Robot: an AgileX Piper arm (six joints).
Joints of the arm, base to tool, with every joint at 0 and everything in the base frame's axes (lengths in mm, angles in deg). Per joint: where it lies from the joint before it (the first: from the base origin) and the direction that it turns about. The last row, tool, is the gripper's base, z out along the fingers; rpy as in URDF.
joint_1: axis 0 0 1 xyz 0 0 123
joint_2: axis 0 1 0 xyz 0 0 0
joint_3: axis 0 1 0 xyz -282.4 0 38.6
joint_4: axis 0.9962 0 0.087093 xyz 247.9 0 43.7
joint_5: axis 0 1 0 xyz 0 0 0
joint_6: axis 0.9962 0 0.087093 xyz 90.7 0 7.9
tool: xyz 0 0 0 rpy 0 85 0
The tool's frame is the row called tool.
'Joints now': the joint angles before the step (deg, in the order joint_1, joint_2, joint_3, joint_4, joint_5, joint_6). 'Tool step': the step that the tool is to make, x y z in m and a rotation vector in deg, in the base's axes. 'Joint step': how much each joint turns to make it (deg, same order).
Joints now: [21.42, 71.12, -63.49, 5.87, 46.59, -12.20]
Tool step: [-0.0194, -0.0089, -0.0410, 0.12, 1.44, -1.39]
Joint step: [-0.18, -3.89, 11.96, 0.33, -6.84, 0.61]
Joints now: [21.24, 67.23, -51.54, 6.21, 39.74, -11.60]
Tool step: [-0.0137, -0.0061, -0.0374, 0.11, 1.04, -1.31]
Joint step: [0.00, -1.71, 9.61, 0.29, -7.06, 0.63]
